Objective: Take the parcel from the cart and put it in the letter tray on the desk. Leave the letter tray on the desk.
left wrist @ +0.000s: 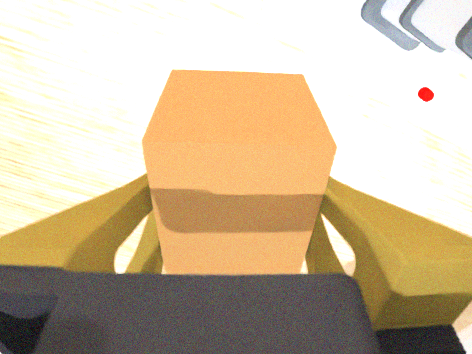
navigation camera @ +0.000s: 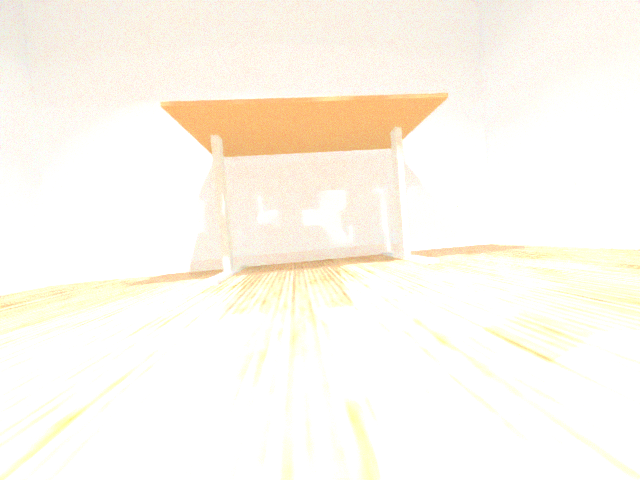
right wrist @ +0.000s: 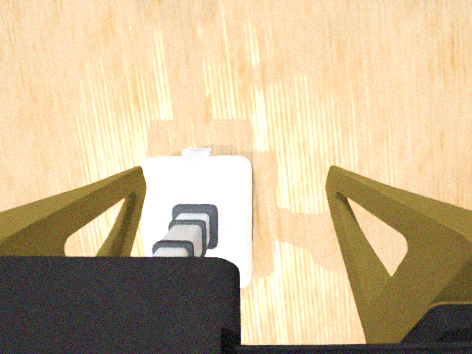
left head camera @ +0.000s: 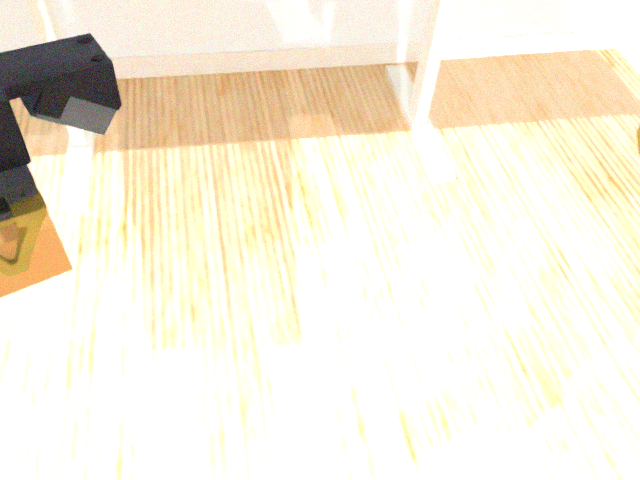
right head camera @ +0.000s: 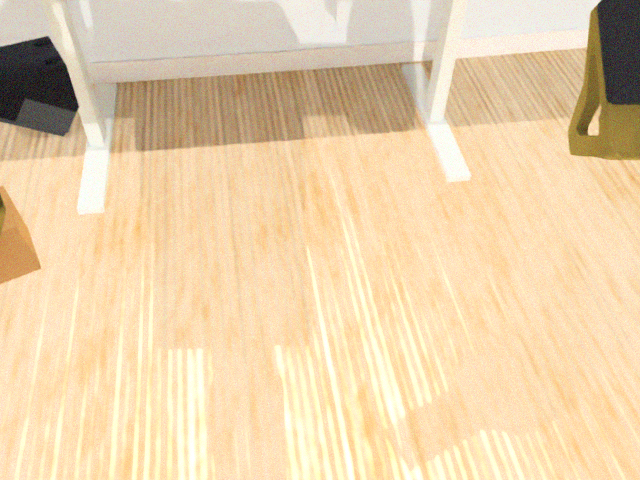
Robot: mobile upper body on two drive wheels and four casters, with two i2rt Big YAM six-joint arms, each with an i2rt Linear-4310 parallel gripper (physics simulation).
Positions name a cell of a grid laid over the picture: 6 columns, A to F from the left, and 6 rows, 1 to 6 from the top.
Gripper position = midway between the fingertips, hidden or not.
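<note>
Parcel (left wrist: D3), out of frame in the navigation camera view, out of frame in the right wrist view. Desk (navigation camera: C2), also in the right head camera view (right head camera: A2). My left gripper (left wrist: C3). My right gripper (right wrist: C3).
</note>
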